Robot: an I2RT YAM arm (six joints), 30 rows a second.
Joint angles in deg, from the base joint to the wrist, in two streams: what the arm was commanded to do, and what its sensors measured. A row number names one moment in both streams.
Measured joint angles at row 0: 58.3 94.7 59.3 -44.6 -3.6 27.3
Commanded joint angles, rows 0 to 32: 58.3 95.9 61.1 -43.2 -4.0 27.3; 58.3 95.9 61.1 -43.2 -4.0 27.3; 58.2 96.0 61.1 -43.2 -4.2 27.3; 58.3 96.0 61.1 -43.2 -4.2 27.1; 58.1 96.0 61.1 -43.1 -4.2 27.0; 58.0 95.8 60.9 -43.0 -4.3 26.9; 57.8 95.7 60.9 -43.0 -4.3 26.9; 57.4 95.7 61.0 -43.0 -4.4 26.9; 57.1 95.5 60.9 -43.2 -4.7 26.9; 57.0 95.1 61.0 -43.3 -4.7 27.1; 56.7 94.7 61.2 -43.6 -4.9 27.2; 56.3 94.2 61.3 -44.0 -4.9 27.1; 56.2 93.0 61.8 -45.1 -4.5 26.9; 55.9 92.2 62.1 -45.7 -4.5 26.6; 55.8 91.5 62.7 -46.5 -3.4 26.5; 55.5 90.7 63.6 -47.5 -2.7 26.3; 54.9 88.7 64.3 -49.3 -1.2 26.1; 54.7 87.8 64.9 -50.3 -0.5 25.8; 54.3 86.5 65.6 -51.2 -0.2 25.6; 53.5 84.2 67.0 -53.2 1.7 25.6; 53.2 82.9 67.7 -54.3 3.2 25.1; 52.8 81.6 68.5 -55.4 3.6 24.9; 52.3 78.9 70.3 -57.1 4.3 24.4; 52.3 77.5 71.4 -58.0 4.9 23.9; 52.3 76.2 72.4 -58.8 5.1 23.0; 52.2 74.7 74.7 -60.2 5.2 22.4; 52.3 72.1 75.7 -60.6 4.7 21.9; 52.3 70.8 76.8 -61.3 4.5 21.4; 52.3 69.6 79.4 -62.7 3.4 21.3; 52.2 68.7 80.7 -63.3 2.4 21.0; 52.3 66.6 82.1 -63.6 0.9 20.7; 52.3 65.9 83.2 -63.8 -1.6 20.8; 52.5 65.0 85.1 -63.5 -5.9 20.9
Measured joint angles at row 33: 52.2 68.0 80.6 -60.4 0.4 22.8
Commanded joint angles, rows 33 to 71: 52.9 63.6 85.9 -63.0 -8.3 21.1; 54.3 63.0 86.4 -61.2 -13.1 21.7; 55.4 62.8 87.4 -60.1 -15.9 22.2; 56.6 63.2 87.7 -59.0 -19.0 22.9; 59.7 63.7 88.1 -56.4 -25.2 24.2; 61.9 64.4 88.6 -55.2 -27.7 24.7; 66.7 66.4 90.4 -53.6 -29.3 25.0; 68.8 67.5 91.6 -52.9 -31.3 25.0; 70.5 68.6 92.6 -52.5 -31.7 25.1; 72.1 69.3 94.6 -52.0 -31.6 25.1; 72.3 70.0 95.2 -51.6 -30.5 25.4; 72.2 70.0 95.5 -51.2 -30.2 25.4; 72.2 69.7 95.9 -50.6 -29.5 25.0; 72.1 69.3 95.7 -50.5 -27.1 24.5; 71.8 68.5 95.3 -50.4 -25.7 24.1; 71.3 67.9 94.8 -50.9 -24.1 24.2; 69.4 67.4 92.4 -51.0 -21.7 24.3; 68.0 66.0 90.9 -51.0 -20.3 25.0; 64.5 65.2 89.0 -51.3 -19.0 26.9; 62.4 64.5 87.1 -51.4 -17.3 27.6; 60.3 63.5 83.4 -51.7 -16.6 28.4; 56.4 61.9 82.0 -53.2 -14.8 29.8; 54.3 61.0 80.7 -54.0 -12.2 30.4; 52.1 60.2 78.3 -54.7 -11.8 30.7; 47.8 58.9 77.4 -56.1 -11.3 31.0; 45.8 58.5 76.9 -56.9 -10.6 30.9; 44.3 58.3 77.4 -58.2 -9.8 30.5; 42.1 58.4 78.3 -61.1 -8.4 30.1; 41.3 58.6 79.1 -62.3 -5.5 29.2; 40.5 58.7 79.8 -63.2 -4.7 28.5; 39.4 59.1 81.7 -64.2 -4.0 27.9; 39.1 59.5 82.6 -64.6 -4.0 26.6; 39.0 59.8 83.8 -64.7 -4.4 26.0; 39.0 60.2 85.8 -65.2 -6.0 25.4; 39.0 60.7 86.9 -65.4 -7.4 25.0; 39.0 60.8 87.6 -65.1 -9.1 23.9; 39.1 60.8 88.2 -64.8 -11.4 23.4; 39.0 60.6 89.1 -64.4 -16.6 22.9; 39.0 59.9 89.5 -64.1 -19.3 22.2
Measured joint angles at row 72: 39.2 61.1 86.4 -62.1 -11.0 26.0
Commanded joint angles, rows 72 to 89: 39.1 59.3 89.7 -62.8 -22.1 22.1; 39.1 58.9 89.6 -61.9 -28.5 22.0; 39.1 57.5 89.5 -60.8 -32.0 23.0; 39.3 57.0 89.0 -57.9 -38.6 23.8; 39.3 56.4 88.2 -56.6 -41.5 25.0; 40.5 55.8 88.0 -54.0 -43.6 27.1; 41.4 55.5 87.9 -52.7 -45.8 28.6; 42.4 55.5 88.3 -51.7 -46.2 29.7; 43.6 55.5 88.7 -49.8 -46.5 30.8; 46.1 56.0 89.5 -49.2 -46.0 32.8; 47.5 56.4 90.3 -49.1 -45.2 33.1; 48.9 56.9 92.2 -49.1 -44.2 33.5; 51.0 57.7 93.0 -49.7 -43.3 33.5; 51.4 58.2 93.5 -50.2 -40.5 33.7; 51.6 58.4 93.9 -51.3 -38.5 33.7; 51.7 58.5 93.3 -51.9 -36.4 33.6; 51.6 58.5 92.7 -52.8 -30.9 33.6; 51.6 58.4 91.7 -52.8 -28.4 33.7
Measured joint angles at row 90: 51.6 58.6 92.6 -45.9 -37.8 32.6
